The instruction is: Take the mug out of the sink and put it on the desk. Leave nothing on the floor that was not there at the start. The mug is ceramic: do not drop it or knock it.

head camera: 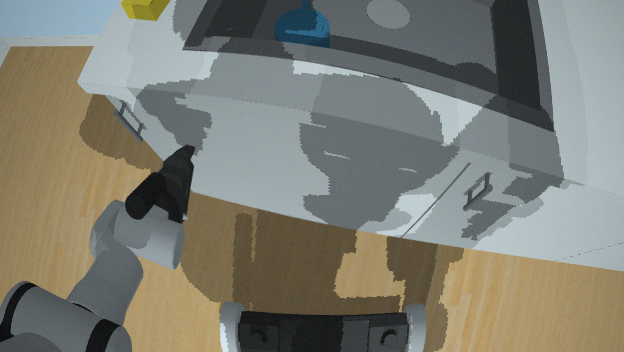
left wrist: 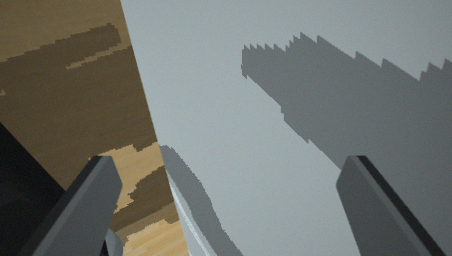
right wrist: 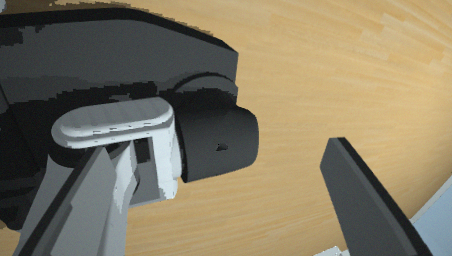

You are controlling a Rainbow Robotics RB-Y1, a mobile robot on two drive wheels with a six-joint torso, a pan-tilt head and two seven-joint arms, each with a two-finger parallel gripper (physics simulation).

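Frame: origin at the robot's base, x back, y up, z left, level; millimetres.
Seen in the pictures: left gripper, fingertip midpoint: [head camera: 185, 176] [left wrist: 229, 170]; right gripper, fingertip midpoint: [right wrist: 218, 157]; robot's base at its link origin: [head camera: 324, 335].
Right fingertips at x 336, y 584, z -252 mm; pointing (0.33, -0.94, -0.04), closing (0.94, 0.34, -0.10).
Note:
Offsets run from my right fingertips to a thing's top centre. "spot": to the spot under its first point. Level surfaces: height alone.
The blue mug {dx -890, dy +207, dz +297 mm} [head camera: 302, 31] is in the grey sink [head camera: 517, 60], near its front wall at the top of the head view; a small part sticks up at its far side. My left gripper [head camera: 189, 149] [left wrist: 229, 170] is open and empty, in front of the white cabinet and lower left of the mug in the head view, apart from it. In the left wrist view the cabinet's pale surface shows beyond the fingers. My right gripper [right wrist: 218, 157] is open and empty, over my own base and the floor. I cannot tell which surface is the desk.
The white cabinet [head camera: 250, 135] has a left handle {spot: dx -750, dy +104, dz +628 mm} [head camera: 131, 122] and a right handle [head camera: 478, 192]. A yellow block {spot: dx -828, dy +365, dz +522 mm} [head camera: 145, 7] sits on the counter {dy +326 mm} [head camera: 115, 55], left of the sink. A pale round disc [head camera: 388, 13] is on the sink's bottom. My base [head camera: 320, 332] stands before the cabinet.

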